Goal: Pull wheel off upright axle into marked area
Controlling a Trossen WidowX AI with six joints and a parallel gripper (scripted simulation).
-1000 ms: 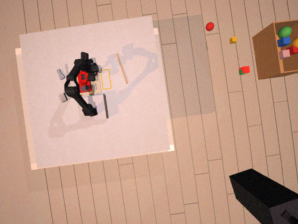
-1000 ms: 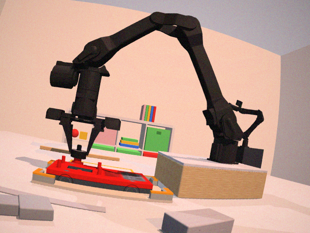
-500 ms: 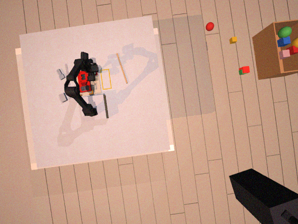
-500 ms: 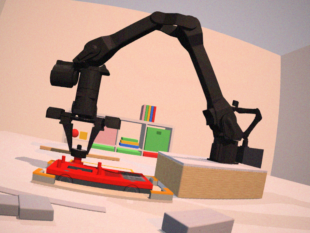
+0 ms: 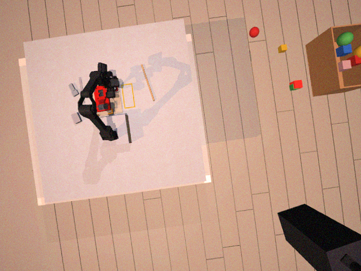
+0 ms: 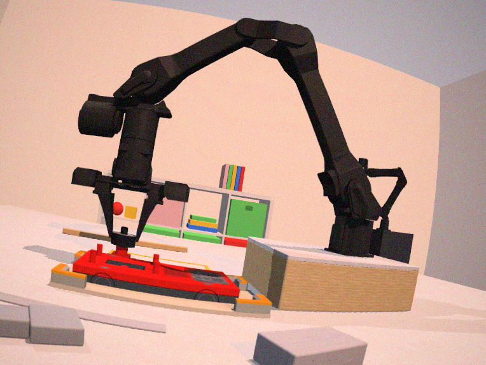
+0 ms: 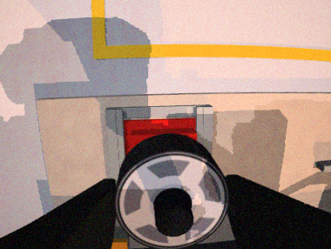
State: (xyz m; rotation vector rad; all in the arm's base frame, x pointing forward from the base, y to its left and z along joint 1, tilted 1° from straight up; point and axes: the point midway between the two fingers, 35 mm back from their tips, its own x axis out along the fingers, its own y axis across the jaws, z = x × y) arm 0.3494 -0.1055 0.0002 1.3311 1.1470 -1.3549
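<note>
Right now my gripper tip is 10 mm above the black axle. Also, from my gripper tip: thin wooden strip 260 mm to the right, 40 mm below, 30 mm behind; then wheel right at my gripper tip.
</note>
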